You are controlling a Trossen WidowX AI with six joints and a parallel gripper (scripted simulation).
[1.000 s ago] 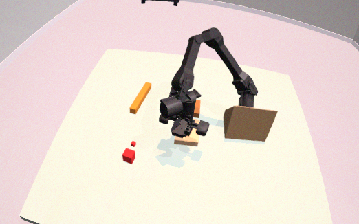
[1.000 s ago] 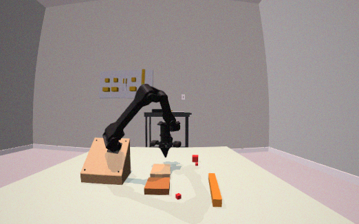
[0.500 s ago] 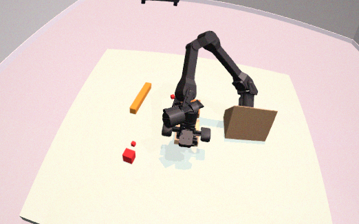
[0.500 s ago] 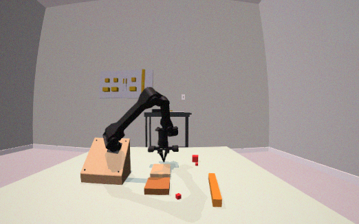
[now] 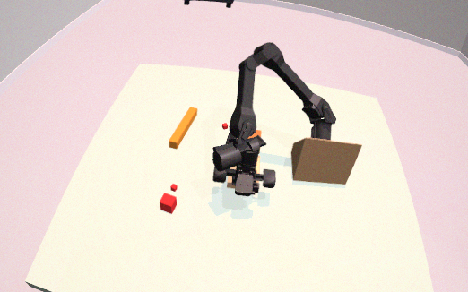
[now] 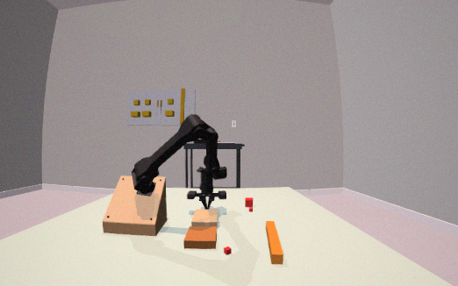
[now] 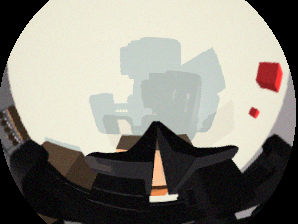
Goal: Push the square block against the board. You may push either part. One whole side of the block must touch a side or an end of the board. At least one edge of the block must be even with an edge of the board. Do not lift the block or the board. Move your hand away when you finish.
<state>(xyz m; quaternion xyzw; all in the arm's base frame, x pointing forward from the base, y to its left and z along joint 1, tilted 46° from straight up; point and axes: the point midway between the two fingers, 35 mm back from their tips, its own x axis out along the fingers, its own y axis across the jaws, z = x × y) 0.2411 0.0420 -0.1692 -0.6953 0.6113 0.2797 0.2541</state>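
The cream board is 1 cm ahead of my gripper tip, 9 cm to the right of it and 1 cm above it. The rest, counted from my gripper tip: square block 2 cm ahead, 25 cm to the right, 1 cm above.
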